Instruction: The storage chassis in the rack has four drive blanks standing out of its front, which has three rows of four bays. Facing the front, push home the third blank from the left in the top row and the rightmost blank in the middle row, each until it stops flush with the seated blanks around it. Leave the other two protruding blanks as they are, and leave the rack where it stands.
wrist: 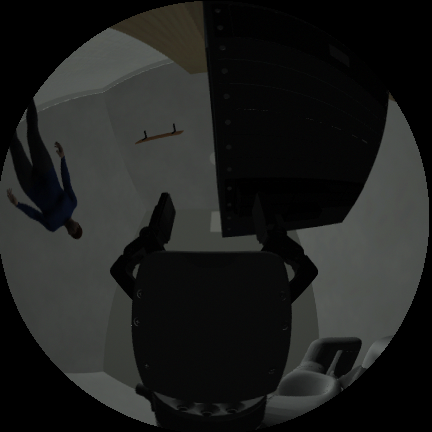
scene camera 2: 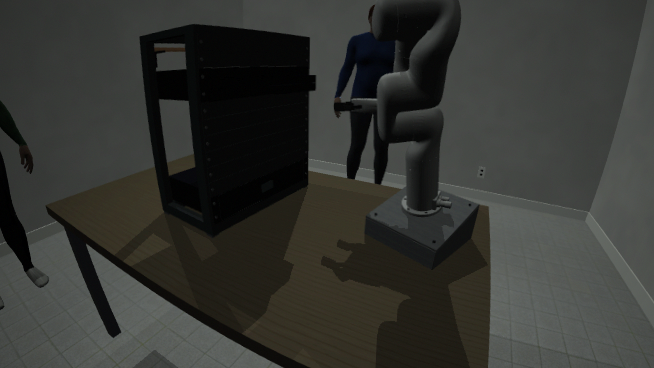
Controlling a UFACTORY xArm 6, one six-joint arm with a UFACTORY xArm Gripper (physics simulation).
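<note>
The black rack stands upright on the table. The storage chassis is a very dark band across its upper front; the wrist view shows it upside down, low in the picture. A small dark block juts out at the band's far end in the scene view. The separate bays and blanks are too dark to tell apart, so their depths cannot be read. My gripper is open and empty, in the air off the rack's far end and apart from it. In the wrist view its right finger overlaps the chassis band.
The wooden table carries the rack and the arm's grey base block. A person in blue stands beyond the table; another person is at the left. A wall shelf shows in the wrist view.
</note>
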